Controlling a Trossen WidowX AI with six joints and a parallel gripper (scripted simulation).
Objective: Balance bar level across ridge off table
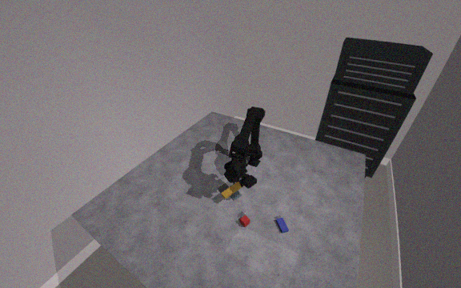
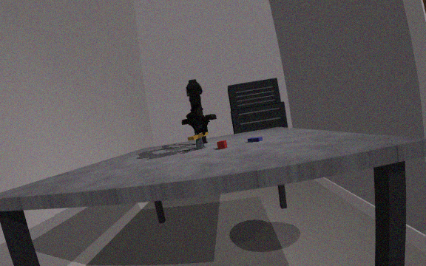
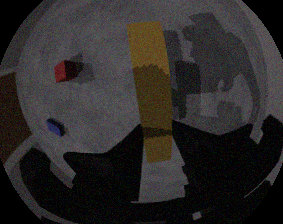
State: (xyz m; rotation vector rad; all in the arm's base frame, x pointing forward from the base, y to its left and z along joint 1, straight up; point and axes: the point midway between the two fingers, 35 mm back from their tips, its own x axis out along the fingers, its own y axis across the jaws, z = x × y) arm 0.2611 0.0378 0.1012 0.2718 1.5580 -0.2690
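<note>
My gripper tip is now 30 mm short of the yellow bar and 10 mm to the left of it. The rest, counted from my gripper tip: red cube: 150 mm ahead, 110 mm to the left, 50 mm below; blue block: 270 mm to the left, 80 mm ahead, 60 mm below.
</note>
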